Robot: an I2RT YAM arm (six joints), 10 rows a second.
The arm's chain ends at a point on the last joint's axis. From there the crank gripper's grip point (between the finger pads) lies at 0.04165 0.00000 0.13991 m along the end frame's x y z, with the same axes.
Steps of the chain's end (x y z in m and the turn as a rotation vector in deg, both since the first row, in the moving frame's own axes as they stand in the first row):
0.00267, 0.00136, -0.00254, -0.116, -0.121, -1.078
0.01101, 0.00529, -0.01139, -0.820, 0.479, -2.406
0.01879, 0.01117, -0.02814, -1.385, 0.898, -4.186
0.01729, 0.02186, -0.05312, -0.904, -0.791, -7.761
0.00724, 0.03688, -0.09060, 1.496, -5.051, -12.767
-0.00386, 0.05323, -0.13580, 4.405, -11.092, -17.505
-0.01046, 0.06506, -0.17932, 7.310, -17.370, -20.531
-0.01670, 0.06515, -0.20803, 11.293, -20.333, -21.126
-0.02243, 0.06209, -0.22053, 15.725, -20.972, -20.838
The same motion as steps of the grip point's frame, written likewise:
0.00237, 0.00086, -0.00245, -0.116, -0.121, -1.078
0.01218, 0.00552, -0.01174, -0.820, 0.479, -2.406
0.02099, 0.01142, -0.02881, -1.385, 0.898, -4.186
0.01513, 0.01857, -0.05253, -0.904, -0.791, -7.761
-0.00657, 0.02539, -0.08767, 1.496, -5.051, -12.767
-0.03465, 0.03406, -0.13140, 4.405, -11.092, -17.505
-0.05886, 0.04022, -0.17554, 7.310, -17.370, -20.531
-0.07418, 0.03184, -0.20670, 11.293, -20.333, -21.126
-0.08295, 0.01856, -0.22239, 15.725, -20.972, -20.838

